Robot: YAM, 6 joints.
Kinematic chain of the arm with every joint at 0, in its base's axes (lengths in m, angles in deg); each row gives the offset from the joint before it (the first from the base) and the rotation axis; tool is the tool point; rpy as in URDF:
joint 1: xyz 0 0 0.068 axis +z
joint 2: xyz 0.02 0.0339 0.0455 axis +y
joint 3: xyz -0.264 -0.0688 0 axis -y
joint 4: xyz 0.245 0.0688 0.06 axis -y
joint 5: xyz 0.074 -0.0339 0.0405 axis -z
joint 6: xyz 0.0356 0 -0.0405 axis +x
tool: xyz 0 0 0 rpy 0 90 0
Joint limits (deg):
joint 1: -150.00..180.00
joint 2: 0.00..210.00
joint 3: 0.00..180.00
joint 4: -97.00..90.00
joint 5: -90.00..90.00
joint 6: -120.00..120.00
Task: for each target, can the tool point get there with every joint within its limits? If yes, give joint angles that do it. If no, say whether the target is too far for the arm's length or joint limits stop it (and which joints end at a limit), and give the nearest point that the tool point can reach.
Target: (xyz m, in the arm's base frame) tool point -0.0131 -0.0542 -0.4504
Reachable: no: joint limits stop it (at a limit: joint 2) | nearest point -0.0237 -0.0983 -0.3489 | short by 0.111 m
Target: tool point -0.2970 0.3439 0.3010
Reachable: yes | joints 129.41 124.79 127.21 -69.88 -18.20 -68.46
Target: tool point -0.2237 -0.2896 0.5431
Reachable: yes | joints 57.61 40.87 164.22 -33.36 -71.62 -80.36
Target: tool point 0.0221 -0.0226 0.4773
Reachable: yes | joints 81.33 22.02 49.78 52.41 45.14 -34.59
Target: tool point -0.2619 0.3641 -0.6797
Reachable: no: too far | nearest point -0.2063 0.2868 -0.3649 | short by 0.329 m
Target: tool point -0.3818 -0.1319 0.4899
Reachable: yes | joints 23.64 21.55 121.86 46.21 -65.14 -25.12
